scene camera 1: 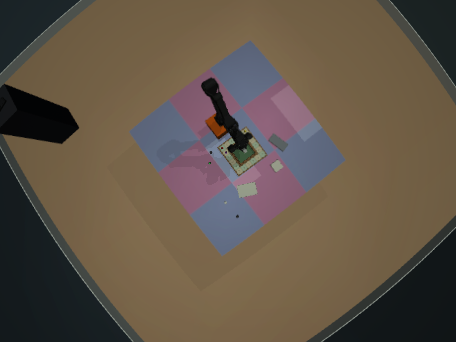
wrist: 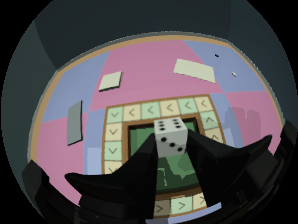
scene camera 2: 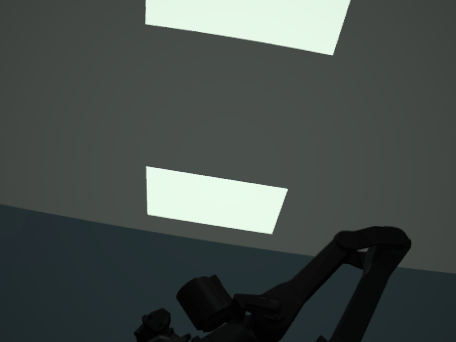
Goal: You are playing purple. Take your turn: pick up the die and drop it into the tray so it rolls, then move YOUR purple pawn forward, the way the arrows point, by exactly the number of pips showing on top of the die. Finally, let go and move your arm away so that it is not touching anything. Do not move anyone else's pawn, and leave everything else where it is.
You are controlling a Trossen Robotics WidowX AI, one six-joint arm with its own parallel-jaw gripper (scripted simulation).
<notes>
My gripper (wrist: 169, 134) holds a white die (wrist: 171, 135).
Scene camera 2 does not show the white die: it is out of frame.
</notes>
